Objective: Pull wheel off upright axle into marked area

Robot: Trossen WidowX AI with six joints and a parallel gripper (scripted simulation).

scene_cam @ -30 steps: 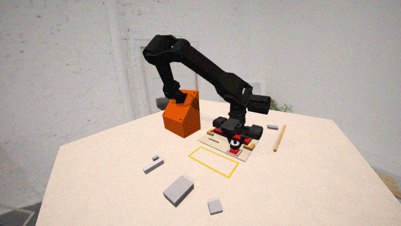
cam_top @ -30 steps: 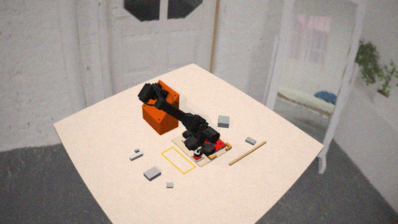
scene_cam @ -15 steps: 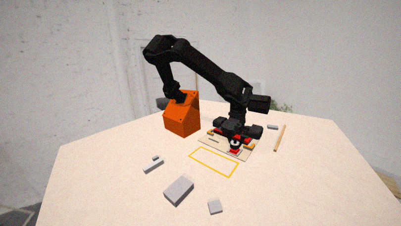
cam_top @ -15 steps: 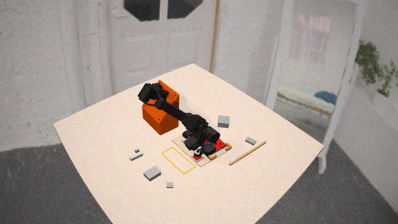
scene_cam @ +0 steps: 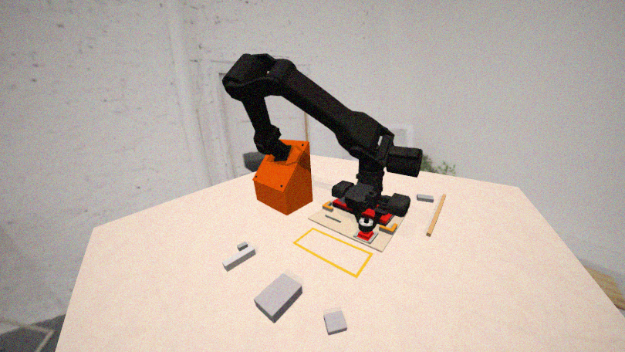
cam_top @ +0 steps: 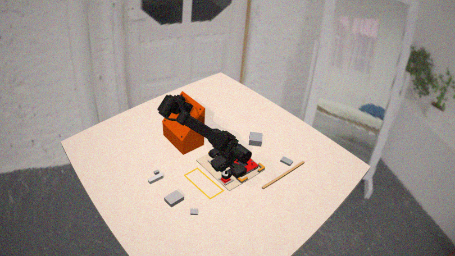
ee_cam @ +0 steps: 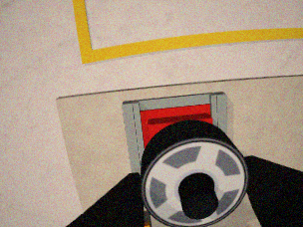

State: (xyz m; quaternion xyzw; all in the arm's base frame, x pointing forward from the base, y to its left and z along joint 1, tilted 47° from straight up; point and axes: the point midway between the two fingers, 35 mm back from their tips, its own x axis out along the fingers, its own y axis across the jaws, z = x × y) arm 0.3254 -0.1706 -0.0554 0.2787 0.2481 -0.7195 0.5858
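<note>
Now: gripper tip right at the black wheel. From my gripper tip the other things lie so: black axle: 10 mm below; wooden stick: 220 mm to the left, 190 mm ahead, 30 mm below.
</note>
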